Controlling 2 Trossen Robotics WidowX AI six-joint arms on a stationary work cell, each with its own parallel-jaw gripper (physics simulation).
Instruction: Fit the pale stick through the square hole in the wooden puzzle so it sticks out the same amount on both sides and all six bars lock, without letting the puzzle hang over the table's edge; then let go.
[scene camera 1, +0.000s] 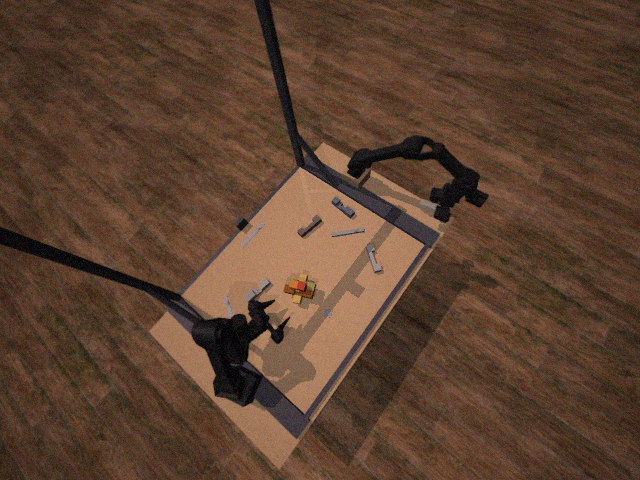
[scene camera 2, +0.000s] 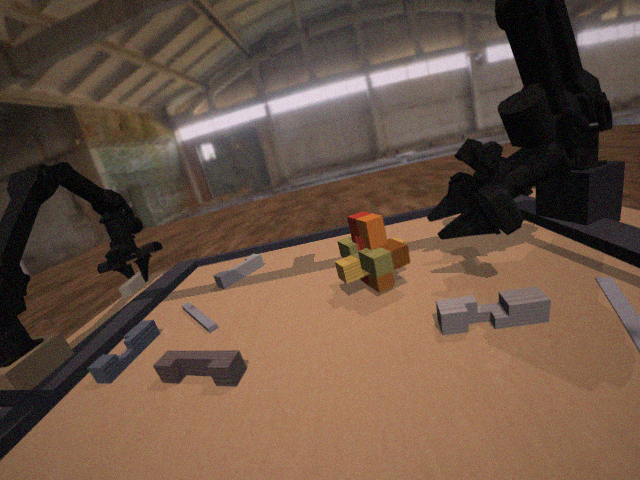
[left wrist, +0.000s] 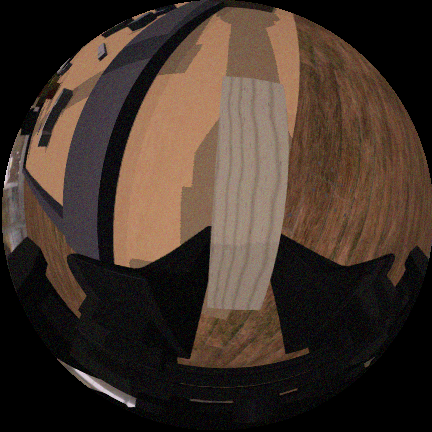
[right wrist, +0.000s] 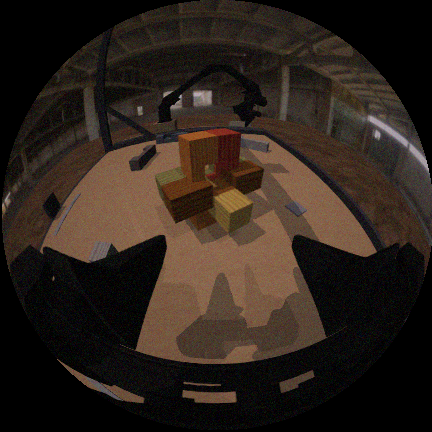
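Pixels of known places: left gripper, fingertip midpoint: (scene camera 2: 141, 283) (left wrist: 238, 233); right gripper, fingertip midpoint: (scene camera 1: 282, 308) (scene camera 2: 433, 227) (right wrist: 231, 242); left arm's base, origin of the base link: (scene camera 1: 356, 171) (scene camera 2: 15, 354) (right wrist: 164, 120); right arm's base, origin of the base link: (scene camera 1: 237, 386) (scene camera 2: 578, 166).
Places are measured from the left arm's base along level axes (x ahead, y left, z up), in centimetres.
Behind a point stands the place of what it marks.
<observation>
The pale stick (left wrist: 250, 175) {x -6.9, y 37.0, z -3.4 cm} (scene camera 2: 132, 286) {x -4.7, y 33.8, z -4.5 cm} (scene camera 1: 428, 205) {x -6.0, y 36.1, z -3.4 cm} (right wrist: 237, 123) {x -5.2, y 36.1, z -4.5 cm} lies along the table's outer margin, beyond the dark rail and beside the table's edge. My left gripper (left wrist: 238, 233) {x -7.5, y 40.3, z -6.4 cm} (scene camera 2: 136, 275) {x -7.5, y 40.3, z -6.4 cm} is shut on it near one end, with a finger against each long side. The wooden puzzle (scene camera 1: 300, 285) (scene camera 2: 373, 232) {x 59.8, y 11.9, z 3.6 cm} (right wrist: 196, 157) {x 61.4, y 13.4, z 3.6 cm} of orange, red, brown, olive and yellow bars stands on the table; a small square opening shows under its orange and red top in the right wrist view. My right gripper (right wrist: 231, 242) {x 69.7, y 15.1, z 1.2 cm} (scene camera 1: 281, 310) {x 69.7, y 15.1, z 1.2 cm} (scene camera 2: 435, 227) {x 69.7, y 15.1, z 1.2 cm} is open and empty, short of the puzzle.
A light grey notched bar (scene camera 1: 257, 290) {x 70.9, y -0.2, z -5.0 cm} (scene camera 2: 524, 308) {x 73.9, y -2.2, z -4.2 cm} lies near the right gripper. A brown notched bar (scene camera 1: 309, 226) {x 34.5, y -0.9, z -3.5 cm} (scene camera 2: 200, 363) {x 34.5, y -1.6, z -4.3 cm}, a blue-grey one (scene camera 1: 343, 206) {x 17.2, y 5.4, z -3.3 cm} (scene camera 2: 139, 335) {x 18.7, y 6.9, z -3.9 cm} and a thin strip (scene camera 1: 347, 233) {x 26.2, y 14.5, z -5.7 cm} (scene camera 2: 200, 317) {x 27.2, y 12.4, z -5.5 cm} lie between puzzle and dark rail (left wrist: 82, 175) {x 5.3, y 39.3, z -4.5 cm}.
</observation>
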